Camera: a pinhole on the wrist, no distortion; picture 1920 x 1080 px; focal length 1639.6 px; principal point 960.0 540.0 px. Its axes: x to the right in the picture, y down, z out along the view. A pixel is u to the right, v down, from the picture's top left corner.
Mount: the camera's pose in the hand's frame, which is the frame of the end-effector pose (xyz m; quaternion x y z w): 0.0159 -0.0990 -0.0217 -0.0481 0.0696 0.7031 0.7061
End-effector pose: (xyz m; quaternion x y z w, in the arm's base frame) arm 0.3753 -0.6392 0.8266 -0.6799 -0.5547 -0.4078 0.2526
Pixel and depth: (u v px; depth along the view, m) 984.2 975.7 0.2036
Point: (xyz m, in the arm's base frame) 0.3636 -0.4975 0.6960
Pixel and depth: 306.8 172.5 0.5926
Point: 0.3227 -0.0121 0.6174
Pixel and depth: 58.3 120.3 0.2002
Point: 0.2641 -0.4011 0.7647
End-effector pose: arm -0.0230 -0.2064 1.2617 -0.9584 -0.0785 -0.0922 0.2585
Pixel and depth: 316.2 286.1 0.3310
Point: 0.0618 0.1145 1.0858
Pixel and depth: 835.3 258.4 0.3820
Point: 0.1033 0.0409 1.0093
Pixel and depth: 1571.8 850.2 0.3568
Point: -0.0018 -0.1310 0.9455
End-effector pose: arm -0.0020 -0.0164 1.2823 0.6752 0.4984 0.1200 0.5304
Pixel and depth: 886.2 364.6 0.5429
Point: 0.3789 -0.2536 1.0104
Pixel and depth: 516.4 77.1 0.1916
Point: 0.0894 -0.0667 1.0841
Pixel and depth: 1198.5 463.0 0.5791
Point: 0.4396 -0.2816 1.1084
